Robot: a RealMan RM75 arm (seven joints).
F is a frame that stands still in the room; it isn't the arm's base.
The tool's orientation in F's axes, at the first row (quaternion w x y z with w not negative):
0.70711 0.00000 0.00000 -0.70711
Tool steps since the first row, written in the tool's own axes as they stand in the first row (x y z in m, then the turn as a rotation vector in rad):
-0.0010 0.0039 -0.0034 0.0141 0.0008 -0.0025
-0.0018 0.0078 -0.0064 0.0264 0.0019 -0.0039
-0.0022 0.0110 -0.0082 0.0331 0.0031 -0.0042
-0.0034 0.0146 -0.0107 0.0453 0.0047 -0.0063
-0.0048 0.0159 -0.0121 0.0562 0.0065 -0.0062
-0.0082 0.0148 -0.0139 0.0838 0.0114 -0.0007
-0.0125 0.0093 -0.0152 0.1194 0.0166 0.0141
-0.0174 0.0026 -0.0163 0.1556 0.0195 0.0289
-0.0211 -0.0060 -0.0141 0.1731 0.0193 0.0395
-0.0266 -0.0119 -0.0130 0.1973 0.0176 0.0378
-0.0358 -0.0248 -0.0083 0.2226 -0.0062 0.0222
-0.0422 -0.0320 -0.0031 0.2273 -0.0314 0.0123
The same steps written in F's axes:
0.0039 0.0010 -0.0034 0.0008 -0.0141 -0.0025
0.0078 0.0018 -0.0064 0.0019 -0.0264 -0.0039
0.0110 0.0022 -0.0082 0.0031 -0.0331 -0.0042
0.0146 0.0034 -0.0107 0.0047 -0.0453 -0.0063
0.0159 0.0048 -0.0121 0.0065 -0.0562 -0.0062
0.0148 0.0082 -0.0139 0.0114 -0.0838 -0.0007
0.0093 0.0125 -0.0152 0.0166 -0.1194 0.0141
0.0026 0.0174 -0.0163 0.0195 -0.1556 0.0289
-0.0060 0.0211 -0.0141 0.0193 -0.1731 0.0395
-0.0119 0.0266 -0.0130 0.0176 -0.1973 0.0378
-0.0248 0.0358 -0.0083 -0.0062 -0.2226 0.0222
-0.0320 0.0422 -0.0031 -0.0314 -0.2273 0.0123

